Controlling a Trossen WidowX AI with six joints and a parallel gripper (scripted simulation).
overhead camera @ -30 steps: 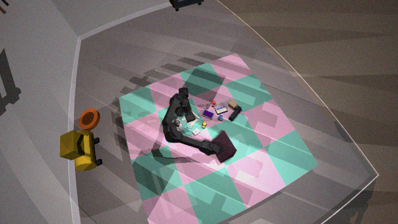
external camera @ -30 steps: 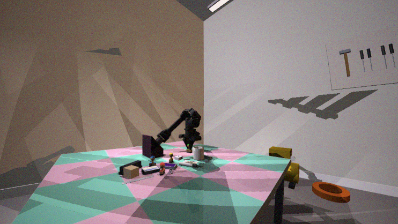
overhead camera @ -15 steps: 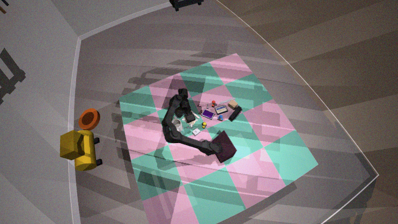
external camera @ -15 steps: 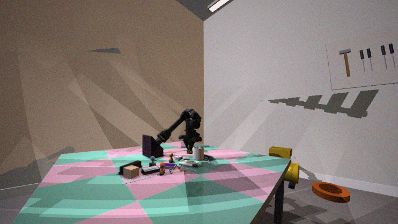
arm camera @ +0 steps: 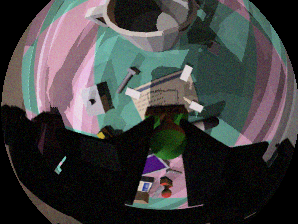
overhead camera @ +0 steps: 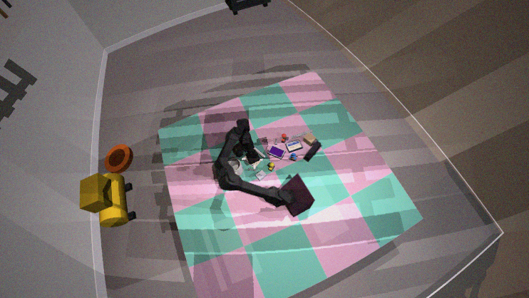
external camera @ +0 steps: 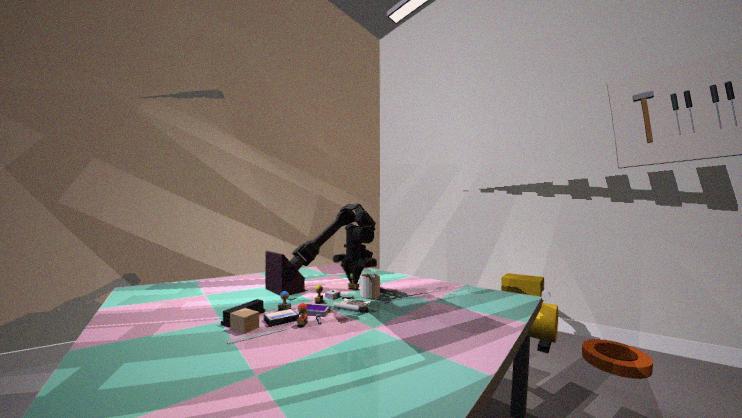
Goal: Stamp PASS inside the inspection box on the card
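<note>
Right now the white card is 8 cm below my gripper tip. The rest, counted from my gripper tip: white cup 11 cm to the left, 5 cm behind, 4 cm below; green-knobbed stamp right at my gripper tip; black-and-white marker 7 cm below, 6 cm ahead, 4 cm to the right.
</note>
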